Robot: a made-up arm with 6 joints.
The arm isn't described. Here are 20 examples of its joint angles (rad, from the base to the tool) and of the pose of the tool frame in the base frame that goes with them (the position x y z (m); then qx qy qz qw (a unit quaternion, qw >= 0)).
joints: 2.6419 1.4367 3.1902 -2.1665 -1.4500 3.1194
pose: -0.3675 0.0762 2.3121 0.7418 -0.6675 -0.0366 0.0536
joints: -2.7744 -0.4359 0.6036 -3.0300 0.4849 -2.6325
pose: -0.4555 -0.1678 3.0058 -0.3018 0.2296 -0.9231 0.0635
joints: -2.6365 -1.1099 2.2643 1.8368 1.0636 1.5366
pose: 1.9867 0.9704 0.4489 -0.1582 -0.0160 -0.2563 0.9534
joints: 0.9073 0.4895 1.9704 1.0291 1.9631 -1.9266
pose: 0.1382 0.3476 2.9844 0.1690 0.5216 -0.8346 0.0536
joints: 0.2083 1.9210 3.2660 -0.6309 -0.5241 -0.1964
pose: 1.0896 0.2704 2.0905 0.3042 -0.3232 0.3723 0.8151
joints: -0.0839 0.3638 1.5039 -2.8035 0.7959 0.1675
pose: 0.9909 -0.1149 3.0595 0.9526 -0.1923 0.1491 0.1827
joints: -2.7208 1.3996 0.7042 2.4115 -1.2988 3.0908
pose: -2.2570 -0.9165 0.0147 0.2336 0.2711 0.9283 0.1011
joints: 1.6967 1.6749 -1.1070 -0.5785 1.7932 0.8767
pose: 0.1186 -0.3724 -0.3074 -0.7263 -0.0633 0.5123 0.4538
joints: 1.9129 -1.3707 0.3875 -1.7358 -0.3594 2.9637
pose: 0.3830 -1.2129 2.4832 0.3067 -0.7787 0.1353 0.5304
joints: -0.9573 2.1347 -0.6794 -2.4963 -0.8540 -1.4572
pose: -0.3296 0.5727 -0.6384 -0.1647 0.4190 0.5122 0.7314
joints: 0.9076 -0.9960 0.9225 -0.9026 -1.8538 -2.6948
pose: -0.8619 -0.9406 2.5411 0.5869 0.7290 0.2532 0.2449
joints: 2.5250 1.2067 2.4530 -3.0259 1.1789 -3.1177
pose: -1.0773 0.7809 2.5711 0.0217 -0.0407 0.9339 0.3546
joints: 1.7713 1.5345 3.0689 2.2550 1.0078 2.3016
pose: -0.2569 0.8269 2.3740 0.3351 0.3348 0.8741 0.1073
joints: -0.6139 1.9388 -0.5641 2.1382 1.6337 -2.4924
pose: -0.1524 0.2442 -0.7301 -0.7615 -0.5924 -0.1291 0.2292
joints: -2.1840 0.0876 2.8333 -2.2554 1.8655 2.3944
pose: 0.6720 1.1261 1.9608 -0.1604 -0.7209 -0.6540 0.1641
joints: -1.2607 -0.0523 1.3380 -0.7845 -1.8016 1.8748
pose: 0.1530 -0.1779 3.0833 -0.7093 0.2745 -0.0054 0.6492
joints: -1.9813 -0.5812 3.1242 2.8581 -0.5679 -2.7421
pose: 0.6299 1.4975 0.1904 0.6506 0.5526 -0.4201 0.3080
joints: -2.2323 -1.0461 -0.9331 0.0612 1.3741 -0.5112
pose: -0.5903 -0.7712 1.6398 -0.5128 -0.4311 -0.5623 0.4847
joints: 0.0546 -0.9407 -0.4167 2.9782 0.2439 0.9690
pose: 0.8360 0.0509 2.2105 0.9093 -0.0129 0.1480 0.3888
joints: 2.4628 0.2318 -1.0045 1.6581 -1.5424 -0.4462
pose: -0.7629 0.7854 0.0502 -0.8152 -0.4372 0.1787 0.3353
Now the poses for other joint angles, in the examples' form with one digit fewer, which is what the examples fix.
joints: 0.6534 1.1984 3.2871 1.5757 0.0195 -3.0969
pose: -0.126 -0.093 2.361 0.522 -0.481 0.686 0.158
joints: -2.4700 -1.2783 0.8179 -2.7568 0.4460 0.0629
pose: 1.328 1.083 2.304 0.025 -0.694 0.163 0.701
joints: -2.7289 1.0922 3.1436 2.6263 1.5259 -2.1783
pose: 0.008 -0.068 2.422 -0.429 0.402 -0.764 0.266
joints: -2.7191 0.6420 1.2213 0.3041 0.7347 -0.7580
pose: -1.702 -0.795 2.546 -0.513 -0.263 -0.716 0.393
